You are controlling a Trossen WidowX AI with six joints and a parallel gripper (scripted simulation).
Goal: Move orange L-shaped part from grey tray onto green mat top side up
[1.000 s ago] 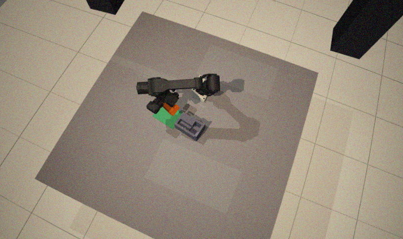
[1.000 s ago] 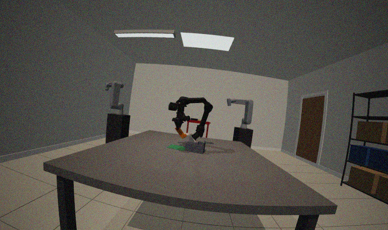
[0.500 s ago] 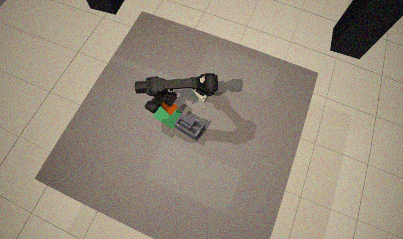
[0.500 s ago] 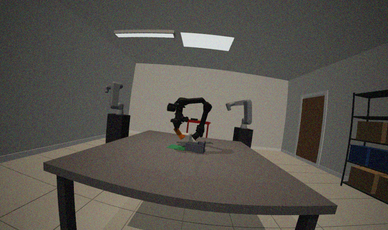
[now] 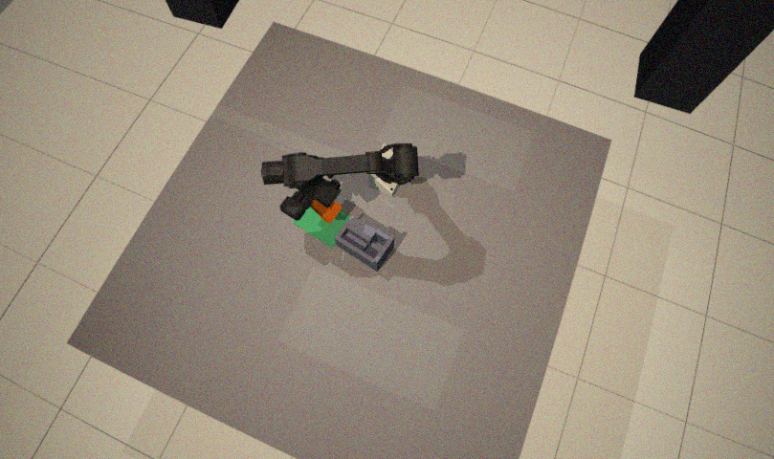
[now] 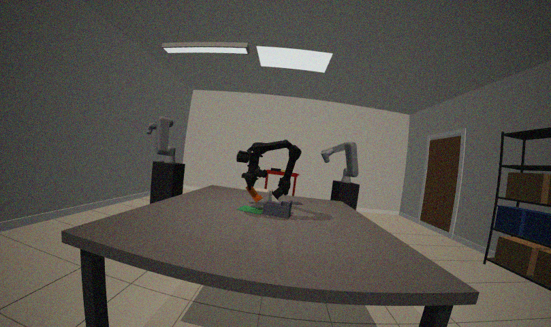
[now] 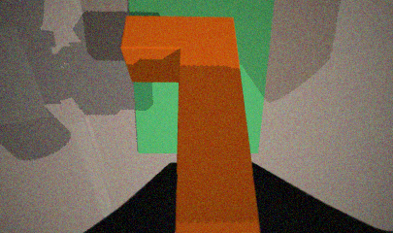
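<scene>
The green mat lies 14 cm below my gripper tip, 2 cm to the left of it and 1 cm ahead of it. Round my gripper tip: orange L-shaped part: 3 cm to the left, 3 cm below, 1 cm behind.
</scene>
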